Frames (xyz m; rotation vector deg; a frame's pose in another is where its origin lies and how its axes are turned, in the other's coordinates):
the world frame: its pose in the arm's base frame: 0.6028 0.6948 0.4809 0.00 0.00 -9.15
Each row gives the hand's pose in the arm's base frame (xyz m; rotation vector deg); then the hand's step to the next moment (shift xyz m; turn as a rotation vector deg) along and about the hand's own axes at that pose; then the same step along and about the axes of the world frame.
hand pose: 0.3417 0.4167 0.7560 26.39 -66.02 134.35
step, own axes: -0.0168 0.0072 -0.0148 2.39 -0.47 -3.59
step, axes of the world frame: 0.0079 0.0048 -0.0216 -2.59 3.42 -0.63
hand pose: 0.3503 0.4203 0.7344 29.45 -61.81 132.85
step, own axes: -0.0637 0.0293 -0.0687 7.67 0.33 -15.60
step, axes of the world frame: 0.0213 0.0225 -0.0931 -10.24 12.89 -5.59
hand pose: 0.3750 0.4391 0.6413 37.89 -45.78 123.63
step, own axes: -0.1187 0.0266 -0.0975 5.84 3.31 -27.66
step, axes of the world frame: 0.0303 0.0059 -0.1528 -14.83 18.35 -15.92
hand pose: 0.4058 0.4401 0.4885 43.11 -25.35 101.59
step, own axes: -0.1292 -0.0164 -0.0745 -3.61 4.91 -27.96
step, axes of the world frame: 0.0261 -0.0352 -0.1435 -13.50 11.47 -22.47
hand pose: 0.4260 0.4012 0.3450 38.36 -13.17 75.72
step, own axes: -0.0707 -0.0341 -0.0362 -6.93 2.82 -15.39
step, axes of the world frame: 0.0126 -0.0387 -0.0763 -8.15 2.13 -14.89
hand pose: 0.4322 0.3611 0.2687 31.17 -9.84 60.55
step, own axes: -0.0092 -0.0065 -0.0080 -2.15 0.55 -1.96
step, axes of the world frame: 0.0010 -0.0055 -0.0126 -1.67 -0.76 -2.32
